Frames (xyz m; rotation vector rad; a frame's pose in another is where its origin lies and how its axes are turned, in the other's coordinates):
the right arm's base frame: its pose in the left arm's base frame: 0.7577 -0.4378 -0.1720 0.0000 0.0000 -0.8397
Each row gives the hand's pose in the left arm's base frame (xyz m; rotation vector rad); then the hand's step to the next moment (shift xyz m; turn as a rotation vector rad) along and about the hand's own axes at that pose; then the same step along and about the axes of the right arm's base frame.
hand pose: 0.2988 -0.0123 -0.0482 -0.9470 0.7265 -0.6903
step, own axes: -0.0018 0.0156 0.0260 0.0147 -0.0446 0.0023
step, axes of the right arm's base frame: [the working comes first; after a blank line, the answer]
step, axes of the left arm's base frame: 0.0227 0.0199 -0.0032 0.0014 -0.0290 0.0370

0.0004 0.0302 -0.0032 0.0225 -0.0183 0.0370
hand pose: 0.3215 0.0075 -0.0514 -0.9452 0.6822 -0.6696
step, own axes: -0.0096 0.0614 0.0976 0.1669 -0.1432 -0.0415
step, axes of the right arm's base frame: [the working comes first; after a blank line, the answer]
step, axes of the left arm's base frame: 0.0817 0.0811 -0.0113 0.0398 -0.2082 0.0717

-0.0058 0.1150 -0.0113 0.1816 -0.1094 0.0717
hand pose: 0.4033 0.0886 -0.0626 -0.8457 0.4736 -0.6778
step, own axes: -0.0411 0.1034 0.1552 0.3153 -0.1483 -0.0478
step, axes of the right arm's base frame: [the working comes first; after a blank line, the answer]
step, axes of the left arm's base frame: 0.1049 0.1591 0.0120 0.1373 -0.3191 0.0549

-0.0484 0.1843 0.0120 0.3292 -0.1108 0.0549
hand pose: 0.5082 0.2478 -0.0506 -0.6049 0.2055 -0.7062
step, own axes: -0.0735 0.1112 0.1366 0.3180 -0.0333 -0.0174
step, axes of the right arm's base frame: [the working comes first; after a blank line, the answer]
step, axes of the left arm's base frame: 0.0568 0.1768 0.0441 0.2136 -0.2382 0.0124

-0.0937 0.1603 0.0441 0.3200 -0.0001 0.0124
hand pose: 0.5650 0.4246 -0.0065 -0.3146 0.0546 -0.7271
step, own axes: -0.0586 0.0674 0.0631 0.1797 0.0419 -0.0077
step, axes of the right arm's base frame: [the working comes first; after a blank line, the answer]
step, axes of the left arm's base frame: 0.0096 0.1027 0.0363 0.1602 -0.0914 -0.0093

-0.0701 0.0757 0.0363 0.1750 0.0582 -0.0093
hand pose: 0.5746 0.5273 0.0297 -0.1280 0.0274 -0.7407
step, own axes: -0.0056 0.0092 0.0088 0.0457 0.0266 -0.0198
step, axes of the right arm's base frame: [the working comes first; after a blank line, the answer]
step, axes of the left arm's base frame: 0.0027 0.0114 0.0075 0.0502 -0.0135 -0.0221

-0.0067 0.0096 0.0075 0.0436 0.0284 -0.0221
